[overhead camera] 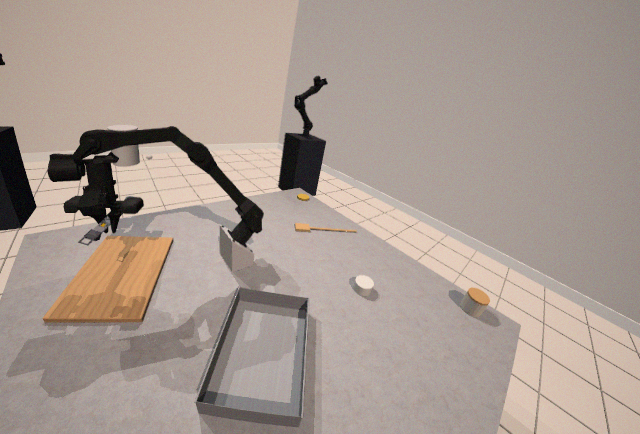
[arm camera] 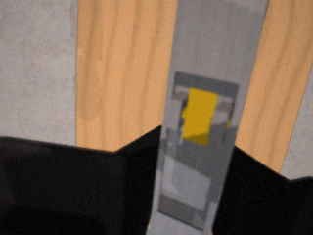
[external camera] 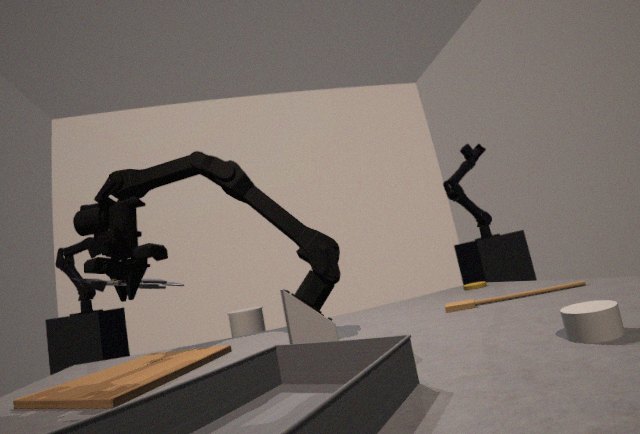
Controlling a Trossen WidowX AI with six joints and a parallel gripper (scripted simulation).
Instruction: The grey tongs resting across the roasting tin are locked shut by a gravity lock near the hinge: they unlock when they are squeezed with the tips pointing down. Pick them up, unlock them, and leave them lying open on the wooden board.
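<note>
The yellow lock tab is 40 mm above my gripper tip, 20 mm ahead of it and 10 mm to the right of it. Round my gripper tip: roasting tin (410 mm ahead, 300 mm to the left, 130 mm below); wooden board (150 mm below, 10 mm behind); white puck (700 mm to the left, 360 mm ahead, 140 mm below).
</note>
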